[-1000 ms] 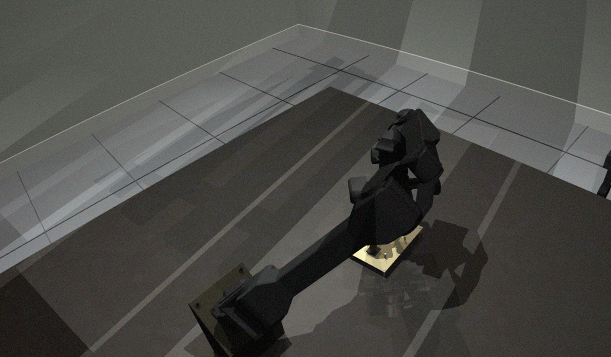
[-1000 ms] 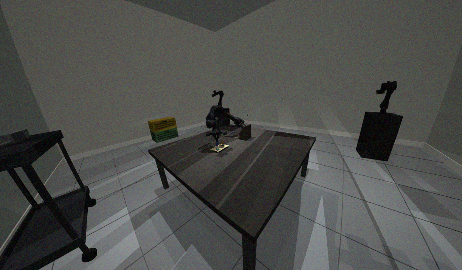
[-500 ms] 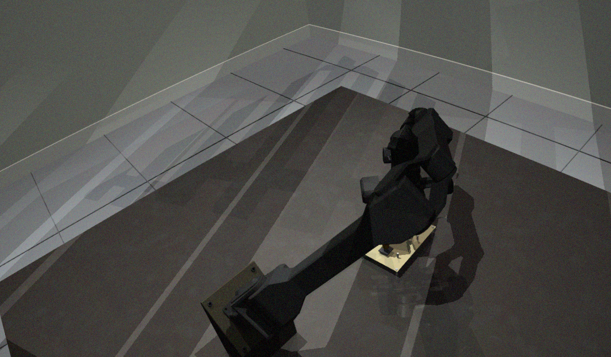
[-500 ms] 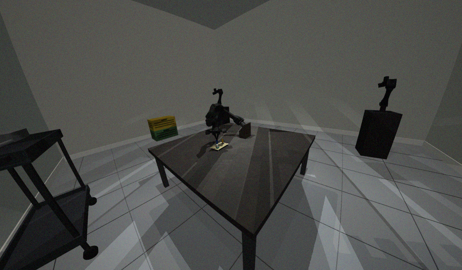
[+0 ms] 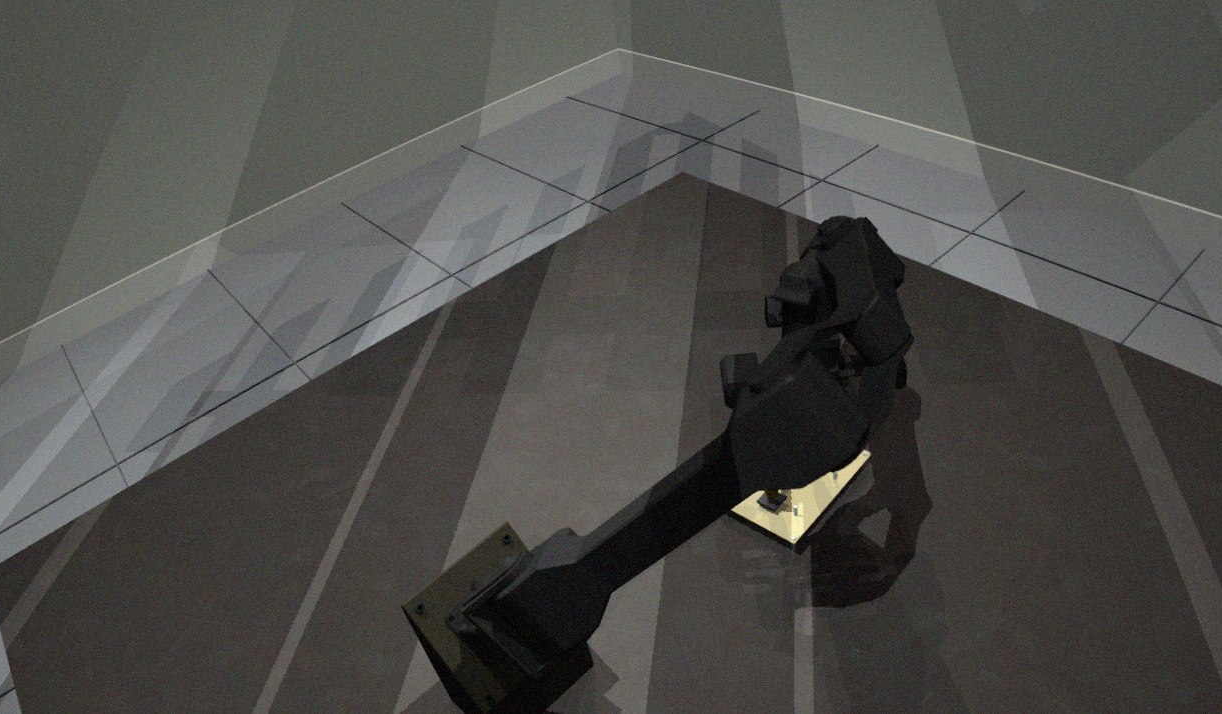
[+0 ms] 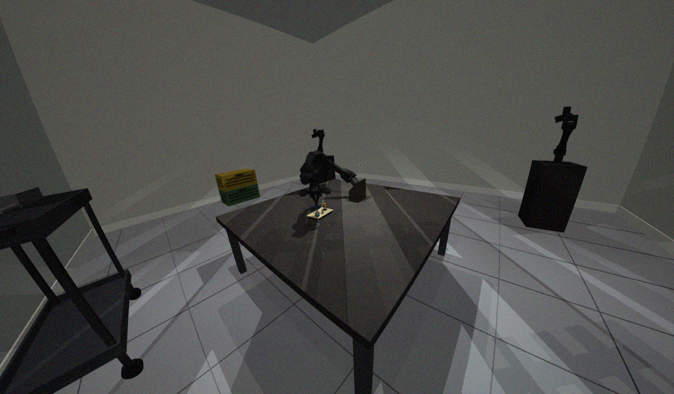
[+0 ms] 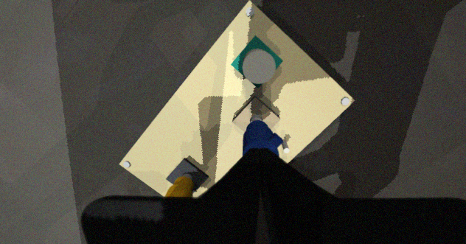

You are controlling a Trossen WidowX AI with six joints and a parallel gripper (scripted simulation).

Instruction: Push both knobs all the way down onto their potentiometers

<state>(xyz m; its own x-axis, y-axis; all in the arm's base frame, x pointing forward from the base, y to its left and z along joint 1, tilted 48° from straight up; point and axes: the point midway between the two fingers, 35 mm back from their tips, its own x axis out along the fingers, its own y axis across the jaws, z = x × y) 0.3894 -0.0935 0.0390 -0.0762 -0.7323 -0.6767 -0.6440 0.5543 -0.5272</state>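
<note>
Now: the blue knob 1 cm below my gripper tip.
</note>
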